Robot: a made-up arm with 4 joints.
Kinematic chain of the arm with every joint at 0, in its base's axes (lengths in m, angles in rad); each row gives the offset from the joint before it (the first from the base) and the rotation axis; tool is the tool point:
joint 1: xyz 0 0 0.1 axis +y
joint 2: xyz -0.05 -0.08 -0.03 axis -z
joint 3: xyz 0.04 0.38 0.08 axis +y
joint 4: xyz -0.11 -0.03 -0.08 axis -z
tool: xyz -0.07 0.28 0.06
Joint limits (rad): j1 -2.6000..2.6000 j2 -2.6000..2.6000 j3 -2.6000..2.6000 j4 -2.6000..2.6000
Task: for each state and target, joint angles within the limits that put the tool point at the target. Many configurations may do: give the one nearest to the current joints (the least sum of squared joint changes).
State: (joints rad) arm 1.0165 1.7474 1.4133 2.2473
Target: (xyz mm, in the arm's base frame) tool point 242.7 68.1 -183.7
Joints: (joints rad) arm 0.5494 1.1998 1.6378 1.5304
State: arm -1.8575 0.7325 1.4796 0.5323
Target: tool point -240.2 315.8 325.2
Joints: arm -2.5513 0.7181 1.5522 1.0752
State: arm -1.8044 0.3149 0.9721 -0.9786
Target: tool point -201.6 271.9 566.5
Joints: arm -1.1654 0.9844 1.2919 -0.6647
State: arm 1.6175 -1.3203 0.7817 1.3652
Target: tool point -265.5 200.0 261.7
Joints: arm 0.8943 -1.0708 0.9375 1.8266
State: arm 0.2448 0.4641 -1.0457 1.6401
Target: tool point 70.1 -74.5 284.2
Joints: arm -0.4363 0.9599 -1.1134 2.5348
